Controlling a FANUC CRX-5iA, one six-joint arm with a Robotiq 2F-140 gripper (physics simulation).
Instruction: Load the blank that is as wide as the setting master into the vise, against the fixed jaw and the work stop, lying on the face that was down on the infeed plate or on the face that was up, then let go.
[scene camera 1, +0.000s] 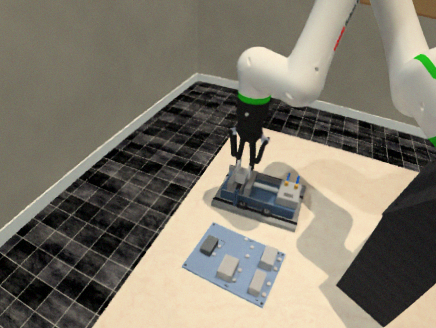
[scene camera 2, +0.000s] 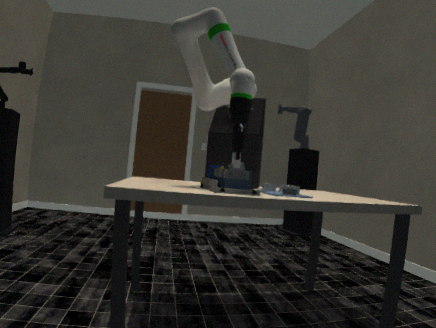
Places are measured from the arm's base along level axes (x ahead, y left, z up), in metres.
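Pixels of known places: gripper, between the fingertips: (scene camera 1: 243, 175) (scene camera 2: 235, 167).
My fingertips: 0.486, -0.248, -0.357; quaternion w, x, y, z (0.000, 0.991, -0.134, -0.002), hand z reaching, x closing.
Note:
Behind a point stands the place of what it marks, as x, y, z.
My gripper (scene camera 1: 244, 169) @(0.486, -0.248, -0.357) (scene camera 2: 237, 159) @(0.486, -0.248, -0.357) points straight down at the vise and is shut on a light grey blank (scene camera 1: 241, 175) @(0.492, -0.219, -0.335), which is between the vise jaws at the left end in scene camera 1. The blank's lower part is hidden by the jaws, so contact with the fixed jaw and the work stop cannot be told. The vise (scene camera 1: 272, 206) @(0.374, -0.170, -0.407) (scene camera 2: 239, 180) @(0.546, -0.256, -0.408) has a blue body and grey jaws. The blue infeed plate (scene camera 1: 197, 262) @(0.577, 0.056, -0.454) carries three light grey blocks (scene camera 1: 228, 267) @(0.485, 0.075, -0.418) (scene camera 1: 269, 257) @(0.374, 0.021, -0.418) (scene camera 1: 258, 282) @(0.399, 0.105, -0.418) and a dark grey block (scene camera 1: 209, 245) @(0.552, 0.007, -0.429), perhaps the setting master.
A grey box with blue pins (scene camera 1: 289, 194) @(0.326, -0.195, -0.365) sits at the vise's right end in scene camera 1. Small light pegs stand on the infeed plate. The black robot pedestal (scene camera 1: 395, 250) @(0.121, 0.096, -0.209) is at the right of that view. The table edge (scene camera 2: 260, 201) @(0.671, -0.229, -0.475) runs in front of the vise in scene camera 2.

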